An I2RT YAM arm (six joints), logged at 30 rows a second.
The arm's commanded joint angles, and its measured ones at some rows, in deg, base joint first. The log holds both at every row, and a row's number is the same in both.
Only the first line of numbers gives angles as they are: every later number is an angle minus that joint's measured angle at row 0.
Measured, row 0:
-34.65 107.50 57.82 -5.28 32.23 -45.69
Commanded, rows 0 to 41:
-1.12 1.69 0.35 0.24 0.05 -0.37
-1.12 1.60 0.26 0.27 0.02 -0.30
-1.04 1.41 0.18 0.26 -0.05 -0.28
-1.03 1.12 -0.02 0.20 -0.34 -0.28
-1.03 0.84 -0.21 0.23 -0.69 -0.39
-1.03 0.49 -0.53 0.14 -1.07 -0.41
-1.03 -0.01 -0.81 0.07 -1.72 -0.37
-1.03 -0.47 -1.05 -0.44 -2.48 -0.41
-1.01 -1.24 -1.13 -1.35 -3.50 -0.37
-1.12 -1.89 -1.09 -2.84 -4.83 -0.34
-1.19 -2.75 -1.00 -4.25 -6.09 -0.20
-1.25 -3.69 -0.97 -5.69 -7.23 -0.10
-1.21 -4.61 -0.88 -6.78 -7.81 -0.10
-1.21 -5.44 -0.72 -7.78 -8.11 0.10
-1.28 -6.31 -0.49 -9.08 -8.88 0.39
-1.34 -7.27 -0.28 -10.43 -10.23 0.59
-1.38 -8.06 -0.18 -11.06 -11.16 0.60
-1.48 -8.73 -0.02 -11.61 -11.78 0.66
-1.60 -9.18 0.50 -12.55 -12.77 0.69
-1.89 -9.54 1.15 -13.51 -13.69 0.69
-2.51 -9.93 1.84 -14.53 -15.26 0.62
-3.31 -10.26 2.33 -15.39 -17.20 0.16
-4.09 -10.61 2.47 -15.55 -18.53 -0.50
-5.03 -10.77 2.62 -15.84 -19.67 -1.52
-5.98 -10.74 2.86 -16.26 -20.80 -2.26
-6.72 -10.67 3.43 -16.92 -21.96 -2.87
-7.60 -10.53 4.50 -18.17 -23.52 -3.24
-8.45 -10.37 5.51 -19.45 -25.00 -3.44
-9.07 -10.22 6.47 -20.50 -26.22 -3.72
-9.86 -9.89 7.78 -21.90 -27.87 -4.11
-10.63 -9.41 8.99 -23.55 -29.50 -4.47
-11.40 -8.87 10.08 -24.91 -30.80 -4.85
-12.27 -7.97 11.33 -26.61 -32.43 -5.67
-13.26 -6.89 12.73 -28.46 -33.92 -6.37
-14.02 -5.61 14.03 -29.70 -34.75 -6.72
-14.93 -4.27 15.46 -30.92 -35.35 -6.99
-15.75 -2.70 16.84 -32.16 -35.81 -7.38
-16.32 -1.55 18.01 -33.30 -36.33 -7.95
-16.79 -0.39 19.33 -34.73 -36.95 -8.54
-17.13 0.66 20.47 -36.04 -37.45 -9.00
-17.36 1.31 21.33 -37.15 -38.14 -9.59
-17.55 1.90 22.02 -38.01 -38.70 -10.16
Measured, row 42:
-17.18 -0.08 20.15 -30.77 -34.69 -7.54
